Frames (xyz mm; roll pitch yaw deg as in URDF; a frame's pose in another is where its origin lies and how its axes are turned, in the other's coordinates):
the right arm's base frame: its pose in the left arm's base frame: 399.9 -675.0 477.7 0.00 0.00 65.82
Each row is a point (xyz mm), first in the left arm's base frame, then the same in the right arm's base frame.
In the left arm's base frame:
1: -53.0 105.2 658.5
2: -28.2 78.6 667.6
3: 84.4 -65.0 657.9
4: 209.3 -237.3 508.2
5: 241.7 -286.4 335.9
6: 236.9 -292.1 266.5
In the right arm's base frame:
1: 526.2 732.7 180.8
2: 512.1 699.2 189.9
3: 427.3 537.7 180.2
4: 321.2 353.2 30.5
5: 289.7 303.5 -141.8
6: 282.5 305.5 -211.2

